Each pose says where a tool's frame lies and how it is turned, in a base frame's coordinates. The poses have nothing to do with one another.
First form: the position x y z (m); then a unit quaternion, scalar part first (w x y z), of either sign.
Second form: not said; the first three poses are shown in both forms.
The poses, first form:
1: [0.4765 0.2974 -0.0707 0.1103 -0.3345 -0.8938 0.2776]
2: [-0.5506 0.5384 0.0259 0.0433 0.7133 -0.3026 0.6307]
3: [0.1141 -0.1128 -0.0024 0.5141 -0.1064 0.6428 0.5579]
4: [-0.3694 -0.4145 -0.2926 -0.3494 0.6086 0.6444 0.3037]
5: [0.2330 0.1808 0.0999 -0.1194 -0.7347 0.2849 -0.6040]
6: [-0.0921 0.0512 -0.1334 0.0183 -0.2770 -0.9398 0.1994]
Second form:
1: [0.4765 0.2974 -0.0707 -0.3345 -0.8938 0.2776 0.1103]
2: [-0.5506 0.5384 0.0259 0.7133 -0.3026 0.6307 0.0433]
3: [0.1141 -0.1128 -0.0024 -0.1064 0.6428 0.5579 0.5141]
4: [-0.3694 -0.4145 -0.2926 -0.6086 -0.6444 -0.3037 0.3494]
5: [0.2330 0.1808 0.0999 0.7347 -0.2849 0.6040 0.1194]
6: [-0.0921 0.0512 -0.1334 -0.2770 -0.9398 0.1994 0.0183]
